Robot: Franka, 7 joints.
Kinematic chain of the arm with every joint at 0, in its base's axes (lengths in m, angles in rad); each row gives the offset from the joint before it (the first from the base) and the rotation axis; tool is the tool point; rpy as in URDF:
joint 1: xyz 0 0 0.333 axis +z
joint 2: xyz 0 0 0 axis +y
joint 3: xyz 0 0 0.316 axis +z
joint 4: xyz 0.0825 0 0 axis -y
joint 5: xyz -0.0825 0 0.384 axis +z
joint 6: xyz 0 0 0 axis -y
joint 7: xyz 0.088 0 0 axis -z
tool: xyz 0 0 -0.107 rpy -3.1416 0 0
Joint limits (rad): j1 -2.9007..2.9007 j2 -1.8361..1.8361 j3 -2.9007..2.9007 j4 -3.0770..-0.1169 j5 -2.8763..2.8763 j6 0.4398..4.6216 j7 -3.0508..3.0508
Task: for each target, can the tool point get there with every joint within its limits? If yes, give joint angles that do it. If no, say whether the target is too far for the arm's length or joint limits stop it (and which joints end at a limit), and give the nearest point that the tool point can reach.
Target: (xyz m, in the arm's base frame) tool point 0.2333 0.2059 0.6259
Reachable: yes | joints 0.8307 -0.5248 -0.3527 -2.1724 0.9390 0.8917 -1.0388
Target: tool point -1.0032 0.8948 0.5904
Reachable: no: too far | nearest point -0.6288 0.5609 0.4943 | short by 0.511 m
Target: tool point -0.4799 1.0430 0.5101
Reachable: no: too far | nearest point -0.3544 0.7702 0.4638 | short by 0.304 m
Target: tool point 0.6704 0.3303 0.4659
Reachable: yes | joints 1.2487 1.4051 -1.8113 -1.2349 1.3676 1.7913 -0.3278
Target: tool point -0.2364 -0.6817 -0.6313
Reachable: no: too far | nearest point -0.1763 -0.5084 -0.2957 | short by 0.382 m
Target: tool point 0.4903 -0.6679 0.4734
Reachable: yes | joints -1.3698 1.1827 1.1952 -0.7339 2.2285 2.6057 -1.0282
